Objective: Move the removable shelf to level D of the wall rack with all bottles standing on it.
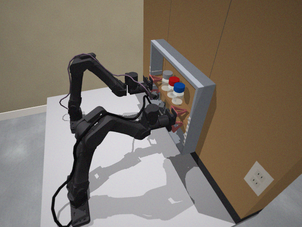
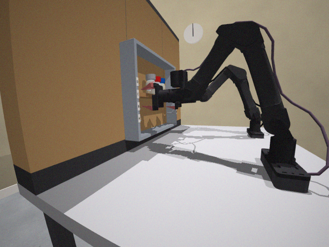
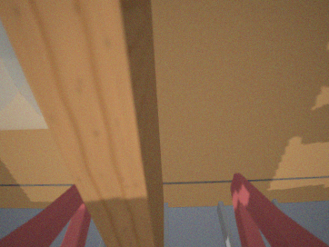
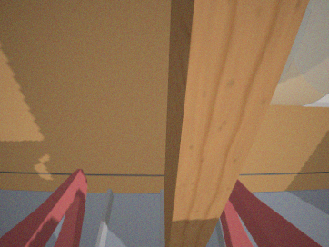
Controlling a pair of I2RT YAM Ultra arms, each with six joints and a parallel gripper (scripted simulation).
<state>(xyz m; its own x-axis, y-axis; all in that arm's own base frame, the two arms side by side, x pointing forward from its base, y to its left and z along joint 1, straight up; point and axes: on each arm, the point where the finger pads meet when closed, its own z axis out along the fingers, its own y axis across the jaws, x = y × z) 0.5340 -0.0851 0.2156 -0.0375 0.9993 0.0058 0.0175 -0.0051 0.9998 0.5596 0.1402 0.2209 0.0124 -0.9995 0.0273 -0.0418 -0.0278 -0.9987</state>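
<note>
My right hand is 9 cm to the right of the blue-capped bottle and 8 cm below it. Round my right hand: wooden shelf 15 cm to the left, 2 cm above; then grey wall rack 15 cm to the left, 3 cm above; then red-capped bottle 1 cm behind, 15 cm to the left, 8 cm above.
The grey-capped bottle lies 8 cm to the right of my left hand and 7 cm above it. From my left hand the other things lie so: wooden shelf 15 cm to the right, 1 cm ahead, 1 cm above; grey wall rack 15 cm to the right, 2 cm above, 1 cm ahead; red-capped bottle 15 cm to the right, 7 cm above, 1 cm ahead.
</note>
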